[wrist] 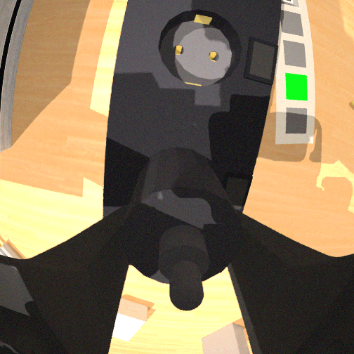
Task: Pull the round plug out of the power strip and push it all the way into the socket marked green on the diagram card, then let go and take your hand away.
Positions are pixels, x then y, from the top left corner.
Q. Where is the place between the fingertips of my gripper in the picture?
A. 177, 215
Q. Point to a black round plug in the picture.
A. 180, 228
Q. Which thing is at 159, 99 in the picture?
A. A dark power strip.
